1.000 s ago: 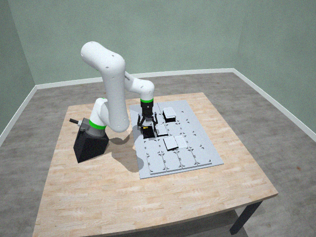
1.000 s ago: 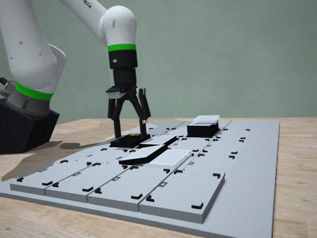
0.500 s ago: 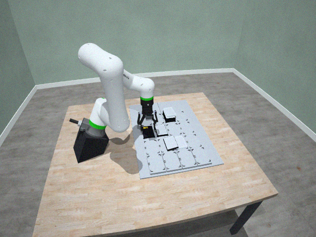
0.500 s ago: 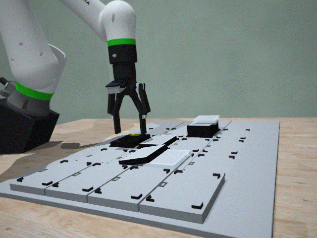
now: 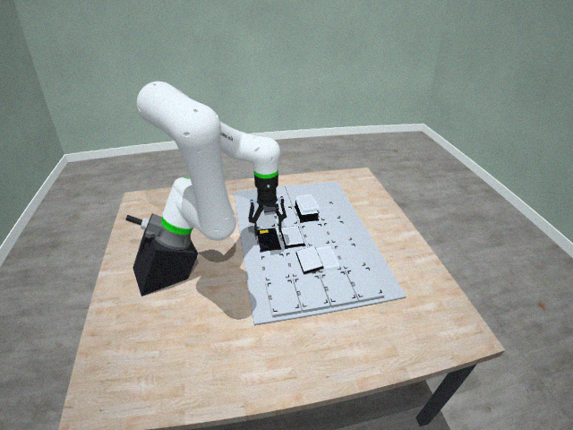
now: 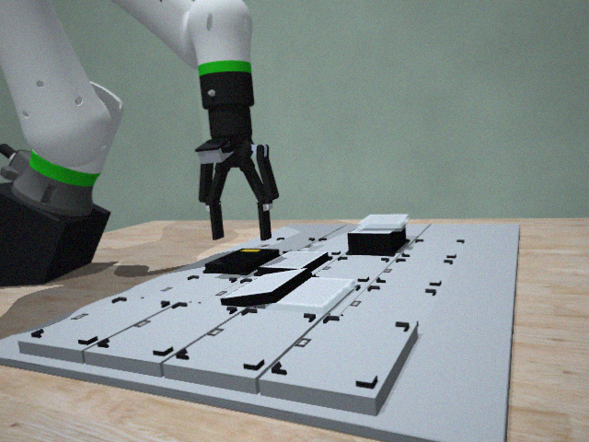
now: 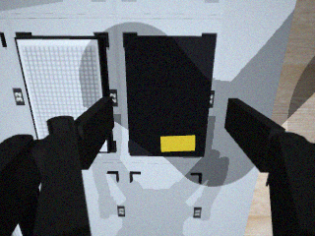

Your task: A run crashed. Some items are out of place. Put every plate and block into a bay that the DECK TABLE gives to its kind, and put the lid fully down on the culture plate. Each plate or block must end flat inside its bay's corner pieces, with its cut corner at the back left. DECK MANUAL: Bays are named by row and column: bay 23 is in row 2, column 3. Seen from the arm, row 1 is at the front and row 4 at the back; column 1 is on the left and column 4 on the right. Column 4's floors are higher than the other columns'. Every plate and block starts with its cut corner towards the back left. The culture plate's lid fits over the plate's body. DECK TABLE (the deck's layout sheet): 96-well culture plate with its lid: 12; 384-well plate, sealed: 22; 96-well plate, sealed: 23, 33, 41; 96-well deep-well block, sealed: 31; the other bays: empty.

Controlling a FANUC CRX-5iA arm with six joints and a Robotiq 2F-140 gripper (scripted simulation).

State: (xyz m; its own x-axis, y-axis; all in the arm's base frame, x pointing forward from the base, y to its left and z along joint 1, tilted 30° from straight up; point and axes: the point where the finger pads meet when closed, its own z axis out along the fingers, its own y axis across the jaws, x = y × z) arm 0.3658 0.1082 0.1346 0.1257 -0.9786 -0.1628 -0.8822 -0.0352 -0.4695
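My gripper is now 60 mm above the black culture plate lid. Round my hand: flat white plate (230 mm ahead, 130 mm to the right, 70 mm below); black deep-well block (190 mm to the left, 190 mm ahead, 50 mm below).
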